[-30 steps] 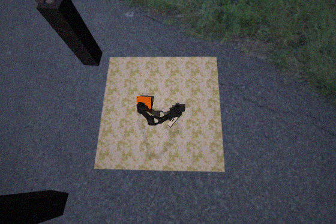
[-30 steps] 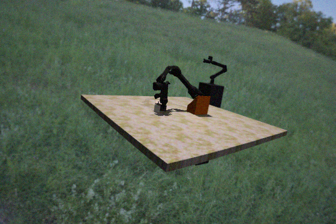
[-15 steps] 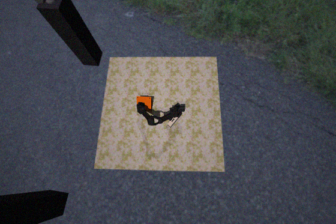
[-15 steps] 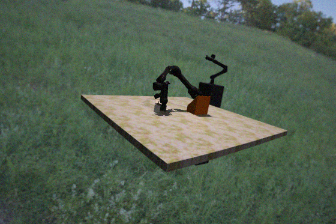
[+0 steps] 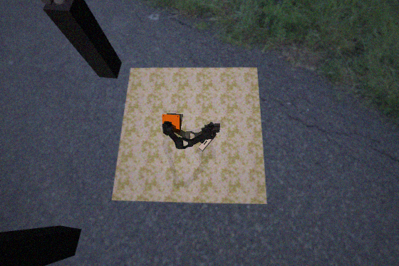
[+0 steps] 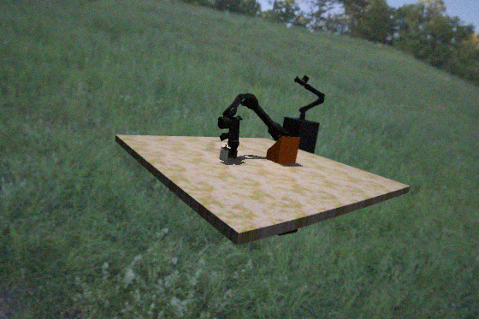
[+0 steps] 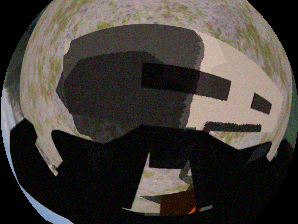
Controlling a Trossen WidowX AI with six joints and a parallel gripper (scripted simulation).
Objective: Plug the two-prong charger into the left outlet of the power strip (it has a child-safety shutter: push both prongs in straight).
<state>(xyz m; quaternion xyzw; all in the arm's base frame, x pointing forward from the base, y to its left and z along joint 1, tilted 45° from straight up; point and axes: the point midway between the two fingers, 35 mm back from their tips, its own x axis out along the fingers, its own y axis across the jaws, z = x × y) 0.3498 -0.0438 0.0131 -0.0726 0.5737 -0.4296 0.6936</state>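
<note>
The dark charger is 10 mm ahead of my gripper tip, 10 mm to the right of it and 10 mm above it.
</note>
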